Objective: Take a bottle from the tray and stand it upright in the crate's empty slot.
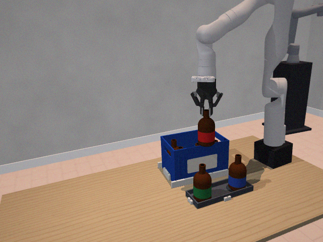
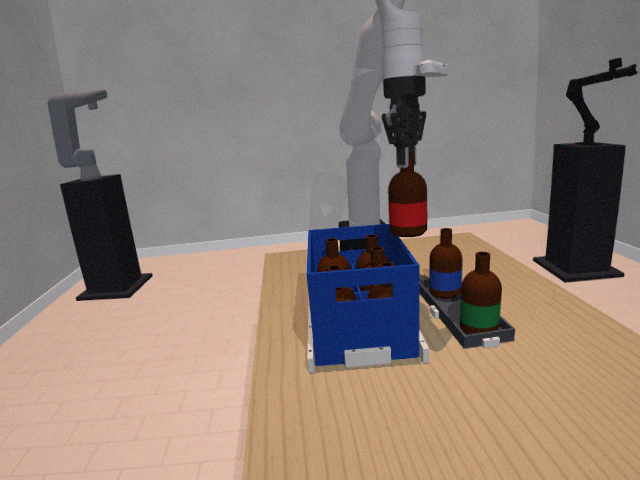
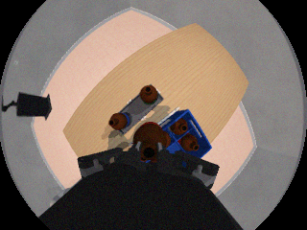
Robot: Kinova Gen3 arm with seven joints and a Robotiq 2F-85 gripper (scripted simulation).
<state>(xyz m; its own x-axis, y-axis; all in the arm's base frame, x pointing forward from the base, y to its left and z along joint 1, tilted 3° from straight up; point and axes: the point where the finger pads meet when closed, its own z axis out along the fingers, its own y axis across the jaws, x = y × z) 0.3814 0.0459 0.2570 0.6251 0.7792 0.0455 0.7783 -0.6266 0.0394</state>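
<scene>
Right now the red-banded bottle is 70 mm below my hand. Round my hand: dark tray 320 mm below, 110 mm to the left, 10 mm behind; blue crate 250 mm below, 110 mm to the right, 10 mm ahead.
</scene>
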